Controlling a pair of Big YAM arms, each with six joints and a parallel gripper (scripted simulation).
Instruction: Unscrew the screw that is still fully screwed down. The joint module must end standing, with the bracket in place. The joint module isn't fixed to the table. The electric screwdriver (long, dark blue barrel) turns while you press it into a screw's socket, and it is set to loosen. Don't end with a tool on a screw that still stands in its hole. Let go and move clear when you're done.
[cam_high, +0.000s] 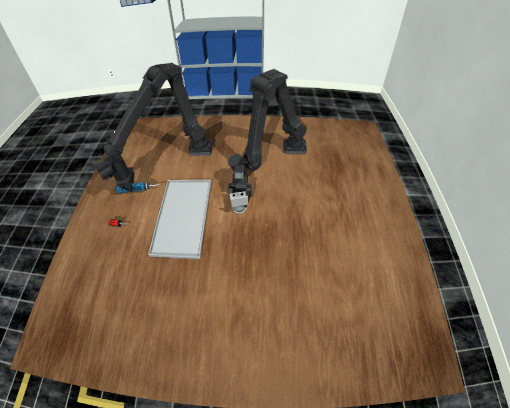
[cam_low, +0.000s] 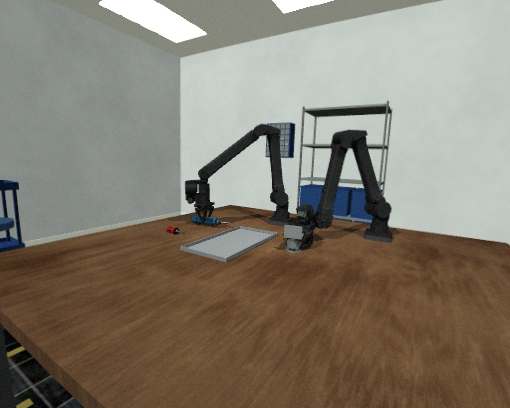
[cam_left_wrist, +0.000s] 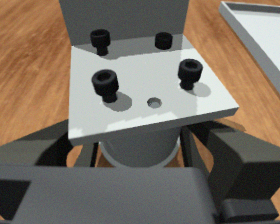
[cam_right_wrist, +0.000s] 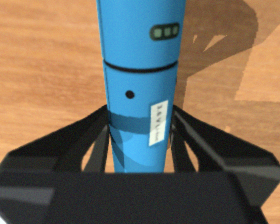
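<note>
Now: left hand 5 cm below the grey bracket. From my left hand the other things lie so: screw 2 cm behind, 1 cm to the left, 5 cm above; then flat grey tray 5 cm ahead, 26 cm to the right, 2 cm below; then small red-handled tool 9 cm ahead, 56 cm to the right, 1 cm below.
</note>
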